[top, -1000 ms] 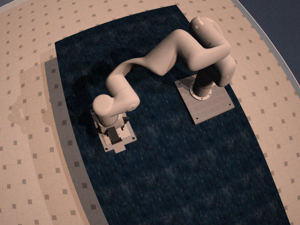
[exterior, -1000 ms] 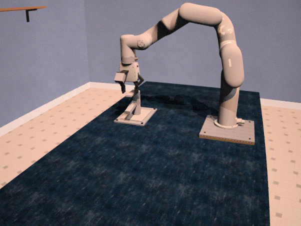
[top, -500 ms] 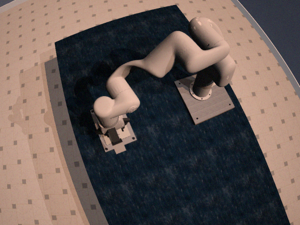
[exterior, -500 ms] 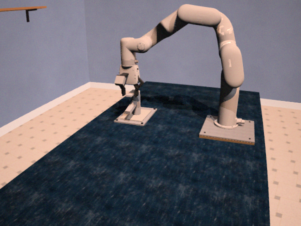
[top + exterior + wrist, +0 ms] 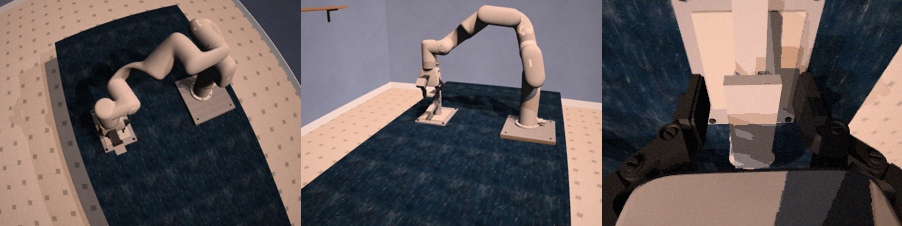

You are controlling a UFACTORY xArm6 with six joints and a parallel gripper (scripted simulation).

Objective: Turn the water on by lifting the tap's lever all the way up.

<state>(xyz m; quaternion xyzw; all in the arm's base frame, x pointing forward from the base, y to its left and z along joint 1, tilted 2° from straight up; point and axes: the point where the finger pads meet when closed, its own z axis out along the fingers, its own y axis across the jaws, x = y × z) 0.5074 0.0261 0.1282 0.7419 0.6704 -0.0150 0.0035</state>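
Now: hand 6 cm to the left of the pale lever, 1 cm past it and 1 cm above it.
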